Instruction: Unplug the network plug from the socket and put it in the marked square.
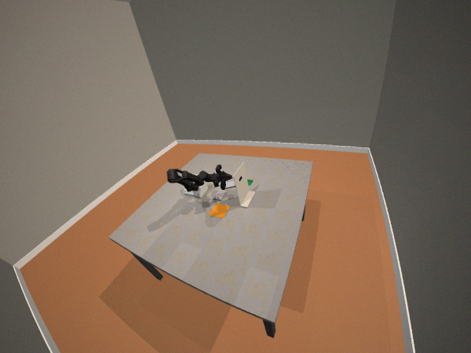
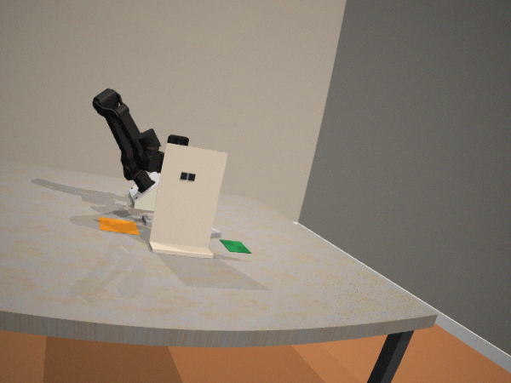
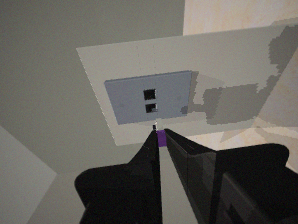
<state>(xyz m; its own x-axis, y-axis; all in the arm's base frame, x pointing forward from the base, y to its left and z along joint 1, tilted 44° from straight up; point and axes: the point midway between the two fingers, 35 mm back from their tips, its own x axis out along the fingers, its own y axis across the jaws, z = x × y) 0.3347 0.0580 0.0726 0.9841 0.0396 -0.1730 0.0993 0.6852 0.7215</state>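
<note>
Now: the orange marked square 20 cm below my gripper tip, 15 cm to the right of it and 9 cm behind it. The rest, counted from my gripper tip: network plug (right at my gripper tip); then upright cream panel (7 cm below, 7 cm ahead, 1 cm to the right).
</note>
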